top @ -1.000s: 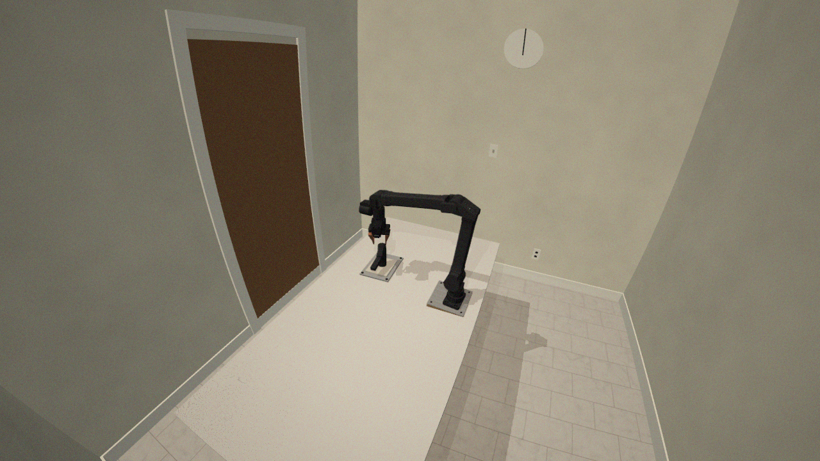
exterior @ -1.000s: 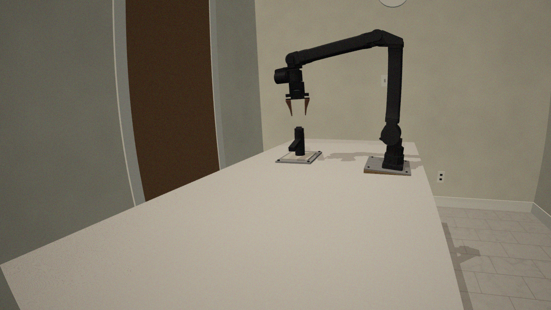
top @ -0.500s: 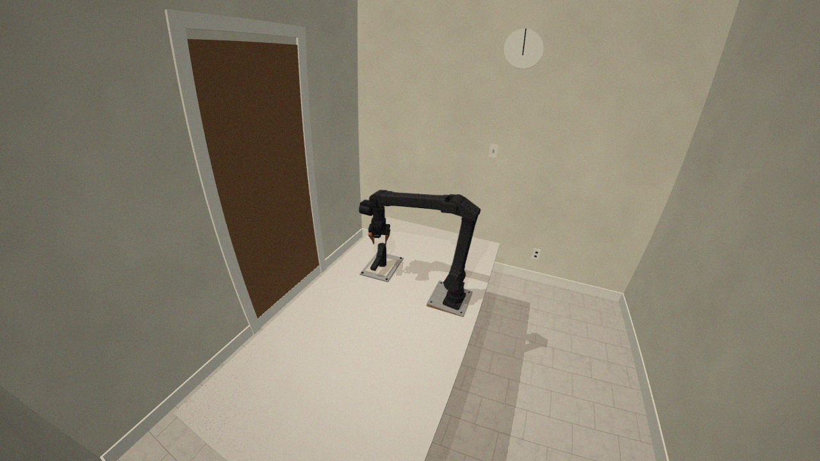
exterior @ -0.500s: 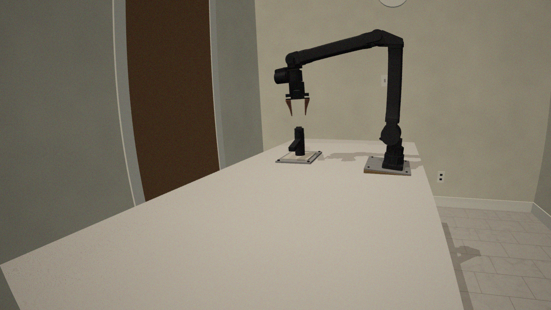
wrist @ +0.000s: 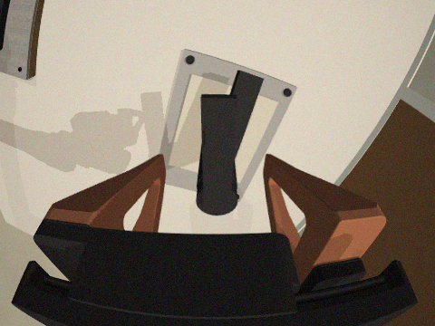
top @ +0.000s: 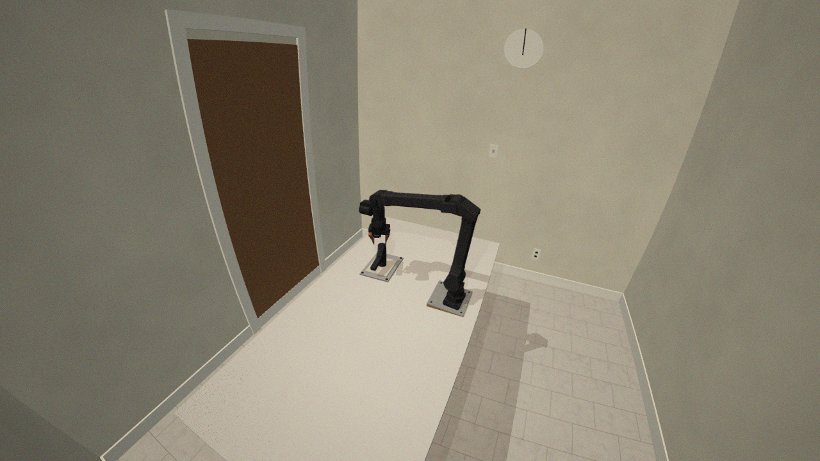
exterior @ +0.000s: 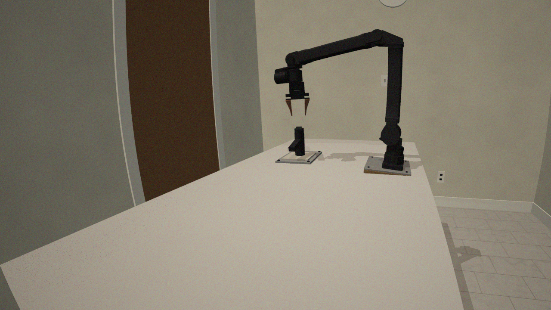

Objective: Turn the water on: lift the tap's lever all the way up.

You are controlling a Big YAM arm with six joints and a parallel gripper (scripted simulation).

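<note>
The lever lies 70 mm below my hand, 40 mm to the right of it and 20 mm ahead of it. Round my hand: black tap 130 mm below, 60 mm to the right, 30 mm ahead.
</note>
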